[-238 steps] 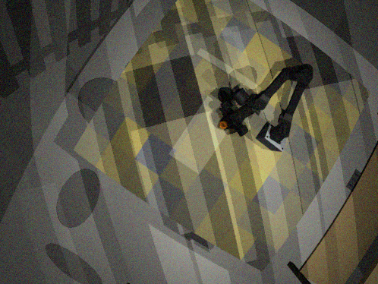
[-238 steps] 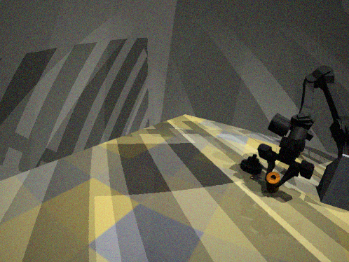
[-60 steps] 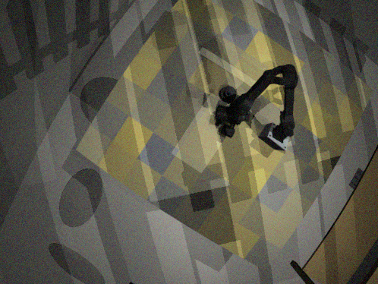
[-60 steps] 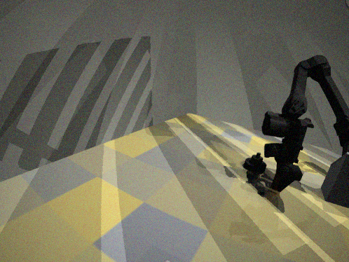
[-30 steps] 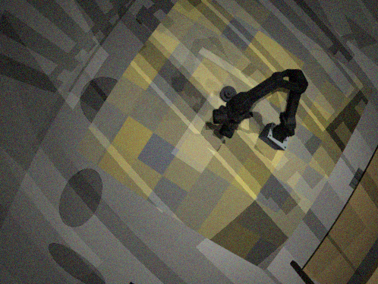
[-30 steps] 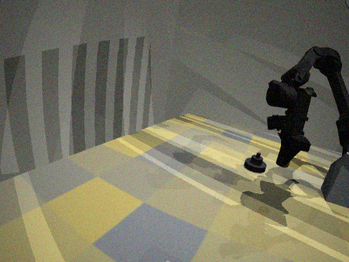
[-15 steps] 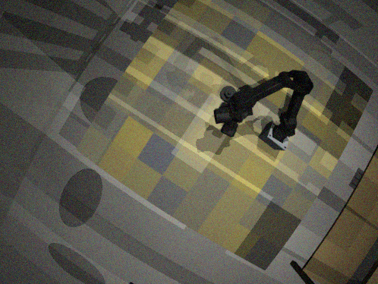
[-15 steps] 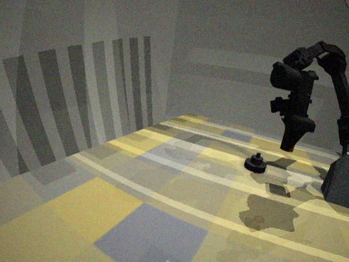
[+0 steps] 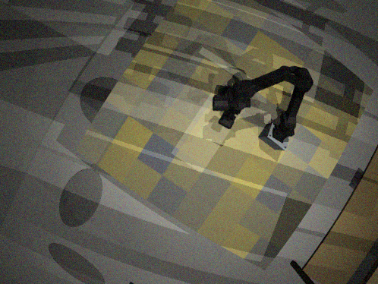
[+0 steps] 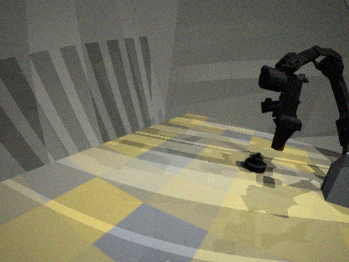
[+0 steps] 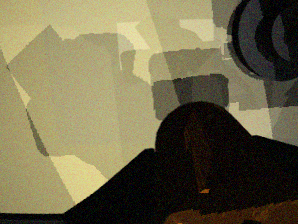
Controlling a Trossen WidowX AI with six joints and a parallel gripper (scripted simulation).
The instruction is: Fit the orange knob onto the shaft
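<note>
Right now the round dark pedestal is 10 cm below my gripper tip, 9 cm to the right of it and 4 cm ahead of it. Also, from my gripper tip: orange knob: 2 cm above.
</note>
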